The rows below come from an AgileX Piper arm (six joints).
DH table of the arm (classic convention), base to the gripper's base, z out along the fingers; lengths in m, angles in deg. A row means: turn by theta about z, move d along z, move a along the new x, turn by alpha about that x. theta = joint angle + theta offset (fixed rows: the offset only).
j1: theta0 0  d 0.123  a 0  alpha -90
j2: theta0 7.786  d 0  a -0.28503  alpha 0
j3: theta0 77.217  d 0  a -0.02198  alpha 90
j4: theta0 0  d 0.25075  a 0  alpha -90
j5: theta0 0  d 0  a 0  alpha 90
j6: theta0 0  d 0.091  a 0  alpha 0
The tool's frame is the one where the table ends.
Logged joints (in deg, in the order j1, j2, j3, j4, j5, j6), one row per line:
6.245, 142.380, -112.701, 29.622, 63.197, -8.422
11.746, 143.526, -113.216, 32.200, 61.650, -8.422
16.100, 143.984, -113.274, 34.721, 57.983, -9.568
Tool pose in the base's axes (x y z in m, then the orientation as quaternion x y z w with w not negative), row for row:
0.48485, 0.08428, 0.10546, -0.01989, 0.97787, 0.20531, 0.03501
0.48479, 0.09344, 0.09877, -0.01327, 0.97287, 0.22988, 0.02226
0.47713, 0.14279, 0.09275, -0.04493, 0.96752, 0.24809, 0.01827
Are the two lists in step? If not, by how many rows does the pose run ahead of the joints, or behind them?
The pose runs 1 row behind the joints: the pose in row i belongs to the joints in row i - 1.
